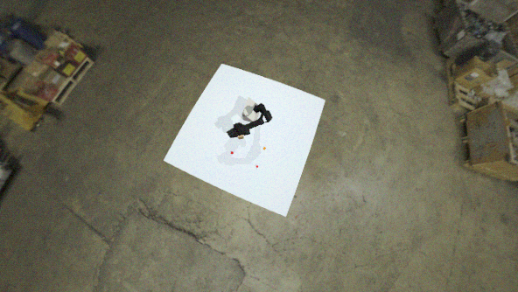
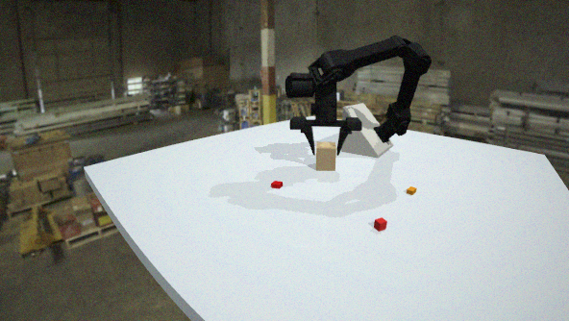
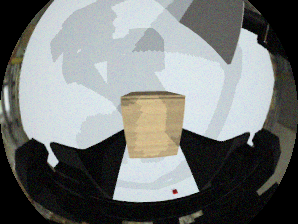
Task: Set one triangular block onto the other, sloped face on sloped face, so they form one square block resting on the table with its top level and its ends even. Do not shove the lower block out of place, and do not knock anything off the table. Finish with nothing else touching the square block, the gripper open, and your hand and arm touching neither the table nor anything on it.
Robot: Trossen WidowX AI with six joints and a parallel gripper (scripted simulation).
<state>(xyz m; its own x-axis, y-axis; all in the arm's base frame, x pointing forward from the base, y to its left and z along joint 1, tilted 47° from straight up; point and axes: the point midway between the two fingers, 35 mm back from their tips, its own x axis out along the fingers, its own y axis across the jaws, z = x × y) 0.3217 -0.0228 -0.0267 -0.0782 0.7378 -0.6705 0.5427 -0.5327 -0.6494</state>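
The tan triangular block lies 10 mm above my gripper tip. From my gripper tip the other things lie so: orange cube (20 mm ahead, 260 mm to the left, 30 mm below).
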